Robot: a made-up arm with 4 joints. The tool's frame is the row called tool.
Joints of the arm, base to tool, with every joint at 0 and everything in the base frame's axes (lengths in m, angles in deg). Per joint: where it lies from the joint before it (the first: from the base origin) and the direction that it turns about. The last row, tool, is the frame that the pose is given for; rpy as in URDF.
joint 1: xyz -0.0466 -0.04 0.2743 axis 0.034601 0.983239 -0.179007
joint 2: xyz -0.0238 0.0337 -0.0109 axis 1 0 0
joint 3: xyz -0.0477 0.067 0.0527 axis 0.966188 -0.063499 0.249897
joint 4: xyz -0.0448 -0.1 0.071 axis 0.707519 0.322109 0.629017
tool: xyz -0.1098 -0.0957 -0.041 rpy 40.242 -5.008 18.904
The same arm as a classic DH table. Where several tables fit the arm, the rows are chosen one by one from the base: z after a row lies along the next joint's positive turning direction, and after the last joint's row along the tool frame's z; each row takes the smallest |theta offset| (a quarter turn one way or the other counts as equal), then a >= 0, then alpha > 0; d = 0 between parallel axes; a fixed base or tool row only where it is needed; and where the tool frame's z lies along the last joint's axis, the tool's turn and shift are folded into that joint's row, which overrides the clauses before.
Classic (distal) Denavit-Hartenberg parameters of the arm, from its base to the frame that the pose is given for. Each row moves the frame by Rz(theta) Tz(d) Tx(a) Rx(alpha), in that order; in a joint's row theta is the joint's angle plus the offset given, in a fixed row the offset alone. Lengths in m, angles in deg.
base (fixed): d 0.2667, theta offset -2.02, a -0.0452, alpha -100.31
joint 1: d -0.0072, theta offset 89.64, a 0.0047, alpha 88.02
joint 2: d -0.2023, theta offset -65.42, a -0.0779, alpha 14.94
joint 3: d 0.1237, theta offset -54.76, a 0.129, alpha 34.88
joint 4: d -0.1733, theta offset -83.33, a 0.0082, alpha -67.79
tool (fixed): d 0.0748, theta offset -116.9, a 0, alpha 0

